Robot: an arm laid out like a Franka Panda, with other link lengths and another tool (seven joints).
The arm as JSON. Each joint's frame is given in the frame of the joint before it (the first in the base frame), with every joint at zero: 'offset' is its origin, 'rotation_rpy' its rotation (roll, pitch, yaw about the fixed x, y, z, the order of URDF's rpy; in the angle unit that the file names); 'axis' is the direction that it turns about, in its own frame. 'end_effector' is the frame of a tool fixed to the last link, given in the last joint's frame.
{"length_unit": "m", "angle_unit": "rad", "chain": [
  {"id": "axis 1", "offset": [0.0, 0.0, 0.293], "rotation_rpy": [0.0, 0.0, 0.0], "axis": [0.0, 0.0, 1.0]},
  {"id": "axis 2", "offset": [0.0, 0.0, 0.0], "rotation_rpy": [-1.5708, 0.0, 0.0], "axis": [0.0, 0.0, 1.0]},
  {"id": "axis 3", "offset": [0.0, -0.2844, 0.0], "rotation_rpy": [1.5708, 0.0, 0.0], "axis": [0.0, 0.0, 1.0]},
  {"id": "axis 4", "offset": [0.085, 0.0, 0.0], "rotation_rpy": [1.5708, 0.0, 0.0], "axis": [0.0, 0.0, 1.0]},
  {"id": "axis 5", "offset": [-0.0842, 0.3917, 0.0], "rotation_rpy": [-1.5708, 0.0, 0.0], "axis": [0.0, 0.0, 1.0]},
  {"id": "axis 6", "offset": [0.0, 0.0, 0.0], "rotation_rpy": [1.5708, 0.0, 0.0], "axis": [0.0, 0.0, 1.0]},
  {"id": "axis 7", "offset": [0.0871, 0.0, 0.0], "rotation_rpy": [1.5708, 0.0, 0.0], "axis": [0.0, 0.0, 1.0]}
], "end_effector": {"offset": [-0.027, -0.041, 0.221], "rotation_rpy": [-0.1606, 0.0, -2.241]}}
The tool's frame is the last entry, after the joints.
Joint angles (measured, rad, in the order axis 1, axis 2, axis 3, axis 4, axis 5, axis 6, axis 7), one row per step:
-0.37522 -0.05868 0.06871 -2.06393 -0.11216 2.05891 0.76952
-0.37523 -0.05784 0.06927 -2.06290 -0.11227 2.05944 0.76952
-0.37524 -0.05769 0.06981 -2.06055 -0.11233 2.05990 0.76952
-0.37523 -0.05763 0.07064 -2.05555 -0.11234 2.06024 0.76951
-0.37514 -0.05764 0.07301 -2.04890 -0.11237 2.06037 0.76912
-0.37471 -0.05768 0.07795 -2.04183 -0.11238 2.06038 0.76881
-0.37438 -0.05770 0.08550 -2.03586 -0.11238 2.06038 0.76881
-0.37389 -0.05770 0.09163 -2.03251 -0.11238 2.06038 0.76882
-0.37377 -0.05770 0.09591 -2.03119 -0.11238 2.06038 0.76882
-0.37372 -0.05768 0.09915 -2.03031 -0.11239 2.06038 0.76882
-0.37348 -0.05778 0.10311 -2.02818 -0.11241 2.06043 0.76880
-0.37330 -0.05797 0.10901 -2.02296 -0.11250 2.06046 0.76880
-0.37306 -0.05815 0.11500 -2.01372 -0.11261 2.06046 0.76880
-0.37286 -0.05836 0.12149 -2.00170 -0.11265 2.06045 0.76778
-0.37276 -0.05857 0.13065 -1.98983 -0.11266 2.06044 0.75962
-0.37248 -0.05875 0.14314 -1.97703 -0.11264 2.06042 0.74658
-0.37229 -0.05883 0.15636 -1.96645 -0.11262 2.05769 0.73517
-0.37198 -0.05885 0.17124 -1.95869 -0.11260 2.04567 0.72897
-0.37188 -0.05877 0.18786 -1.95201 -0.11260 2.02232 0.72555
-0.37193 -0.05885 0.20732 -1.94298 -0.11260 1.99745 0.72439
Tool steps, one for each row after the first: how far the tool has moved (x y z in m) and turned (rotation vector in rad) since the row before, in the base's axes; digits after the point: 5 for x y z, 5 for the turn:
0.00047 0.00017 0.00009 -0.00026 -0.00067 0.00066
0.00086 0.00005 0.00113 -0.00085 -0.00252 0.00061
0.00165 0.00000 0.00249 -0.00162 -0.00502 0.00091
0.00228 0.00076 0.00333 -0.00219 -0.00638 0.00290
0.00276 0.00237 0.00355 -0.00239 -0.00666 0.00571
0.00276 0.00389 0.00299 -0.00214 -0.00557 0.00790
0.00182 0.00343 0.00167 -0.00127 -0.00309 0.00662
0.00094 0.00236 0.00065 -0.00059 -0.00118 0.00440
0.00066 0.00178 0.00042 -0.00042 -0.00076 0.00329
0.00113 0.00219 0.00112 -0.00085 -0.00210 0.00424
0.00220 0.00303 0.00273 -0.00185 -0.00509 0.00614
0.00329 0.00286 0.00478 -0.00288 -0.00894 0.00632
0.00399 0.00302 0.00624 -0.00358 -0.01154 0.00778
0.00383 0.00472 0.00614 -0.00426 -0.01041 0.01738
0.00411 0.00687 0.00657 -0.00512 -0.01056 0.02568
0.00297 0.00750 0.00504 -0.00394 -0.00588 0.02438
0.00062 0.00885 0.00241 -0.00113 0.00532 0.01994
-0.00190 0.00994 0.00042 0.00106 0.01724 0.01740
-0.00156 0.01135 0.00159 0.00065 0.01606 0.01769

